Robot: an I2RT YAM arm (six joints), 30 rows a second.
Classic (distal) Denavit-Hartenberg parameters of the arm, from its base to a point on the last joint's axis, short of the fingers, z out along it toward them. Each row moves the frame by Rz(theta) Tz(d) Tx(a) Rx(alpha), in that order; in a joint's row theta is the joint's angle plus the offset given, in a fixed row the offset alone. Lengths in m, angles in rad.
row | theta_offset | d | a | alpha
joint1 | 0 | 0.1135 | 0.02 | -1.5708
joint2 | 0 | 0 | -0.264 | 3.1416
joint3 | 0.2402 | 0 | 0.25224 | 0
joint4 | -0.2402 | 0 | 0.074 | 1.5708
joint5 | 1.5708 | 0 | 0 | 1.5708
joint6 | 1.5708 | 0.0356 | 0 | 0
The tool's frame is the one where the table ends.
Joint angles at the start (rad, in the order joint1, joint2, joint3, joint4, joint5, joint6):
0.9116 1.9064 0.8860 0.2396 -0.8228 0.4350
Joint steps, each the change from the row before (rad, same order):
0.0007 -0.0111 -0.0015 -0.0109 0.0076 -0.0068
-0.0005 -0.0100 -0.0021 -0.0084 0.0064 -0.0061
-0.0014 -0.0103 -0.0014 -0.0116 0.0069 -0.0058
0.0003 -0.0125 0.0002 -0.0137 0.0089 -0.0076
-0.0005 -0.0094 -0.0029 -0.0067 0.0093 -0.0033
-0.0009 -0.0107 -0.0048 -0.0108 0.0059 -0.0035
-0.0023 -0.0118 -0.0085 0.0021 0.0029 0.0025
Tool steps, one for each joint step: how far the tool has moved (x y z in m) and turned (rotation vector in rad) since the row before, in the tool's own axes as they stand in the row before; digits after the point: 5 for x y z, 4 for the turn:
-0.00013 0.00210 -0.00163 0.0070 -0.0018 -0.0062
-0.00013 0.00158 -0.00176 0.0062 -0.0027 -0.0055
-0.00021 0.00139 -0.00205 0.0077 -0.0022 -0.0032
-0.00063 0.00240 -0.00204 0.0083 -0.0027 -0.0070
0.00005 0.00123 -0.00170 0.0088 -0.0039 -0.0029
0.00087 0.00110 -0.00202 0.0072 0.0002 0.0004
0.00062 0.00107 -0.00249 0.0022 -0.0064 -0.0001

